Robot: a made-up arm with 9 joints.
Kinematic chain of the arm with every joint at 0, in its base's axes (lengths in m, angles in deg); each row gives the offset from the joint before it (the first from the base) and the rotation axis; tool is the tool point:
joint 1: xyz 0 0 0.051 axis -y
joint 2: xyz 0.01 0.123 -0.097 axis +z
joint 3: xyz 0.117 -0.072 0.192 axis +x
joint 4: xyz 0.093 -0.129 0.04 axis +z
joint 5: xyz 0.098 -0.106 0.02 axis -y
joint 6: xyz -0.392 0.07 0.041 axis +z
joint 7: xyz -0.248 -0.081 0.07 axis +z
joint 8: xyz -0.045 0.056 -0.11 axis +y
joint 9: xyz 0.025 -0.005 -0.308 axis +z
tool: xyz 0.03 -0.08 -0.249
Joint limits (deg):
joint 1: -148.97..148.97
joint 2: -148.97..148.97
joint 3: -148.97..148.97
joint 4: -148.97..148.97
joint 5: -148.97..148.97
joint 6: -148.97..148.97
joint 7: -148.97..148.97
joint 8: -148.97..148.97
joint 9: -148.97..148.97
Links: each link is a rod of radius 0.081 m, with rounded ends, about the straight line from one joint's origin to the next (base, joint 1, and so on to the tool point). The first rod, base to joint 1, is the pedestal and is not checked.
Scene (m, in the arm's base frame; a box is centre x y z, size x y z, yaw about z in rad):
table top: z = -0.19
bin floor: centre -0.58 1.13 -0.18 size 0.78 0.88 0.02 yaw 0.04
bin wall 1: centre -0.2 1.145 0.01 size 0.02 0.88 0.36 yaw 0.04
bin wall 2: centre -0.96 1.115 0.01 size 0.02 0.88 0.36 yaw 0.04
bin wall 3: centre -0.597 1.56 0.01 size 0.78 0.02 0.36 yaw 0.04
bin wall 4: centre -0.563 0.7 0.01 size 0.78 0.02 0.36 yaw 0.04
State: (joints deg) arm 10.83 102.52 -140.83 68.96 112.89 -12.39 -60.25 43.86 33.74
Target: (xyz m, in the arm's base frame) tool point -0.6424 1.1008 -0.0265
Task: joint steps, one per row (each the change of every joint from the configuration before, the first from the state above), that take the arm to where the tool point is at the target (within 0.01 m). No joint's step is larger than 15 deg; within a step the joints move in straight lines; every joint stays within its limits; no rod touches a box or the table.
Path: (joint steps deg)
1: -4.60 -3.22 0.62 -4.21 1.21 5.66 12.81 -0.65 1.17
2: -4.60 -3.22 0.62 -4.22 1.22 5.66 12.81 -0.66 1.17
3: -4.59 -3.22 0.62 -4.21 1.21 5.66 12.81 -0.65 1.17
4: -4.60 -3.22 0.62 -4.22 1.22 5.66 12.80 -0.66 1.17
5: -4.60 -3.22 0.62 -4.21 1.21 5.66 12.81 -0.65 1.17
6: -4.60 -3.22 0.62 -4.21 1.22 5.67 12.81 -0.66 1.17
7: -4.59 -3.21 0.62 -4.22 1.21 5.66 12.81 -0.65 1.17
8: 3.23 11.36 -1.78 -3.04 -0.64 -3.40 -13.27 -1.66 -1.67
9: 3.24 11.36 -1.79 -3.05 -0.65 -3.39 -13.26 -1.67 -1.67
10: 3.24 11.37 -1.79 -3.04 -0.65 -3.40 -13.27 -1.66 -1.66
11: 3.23 11.36 -1.78 -3.04 -0.64 -3.39 -13.26 -1.66 -1.67
12: 3.24 11.37 -1.79 -3.05 -0.65 -3.40 -13.27 -1.66 -1.67
13: 3.24 11.36 -1.78 -3.04 -0.64 -3.39 -13.26 -1.67 -1.67
14: 9.61 0.13 6.07 7.49 11.52 -3.94 -3.51 -3.28 1.34

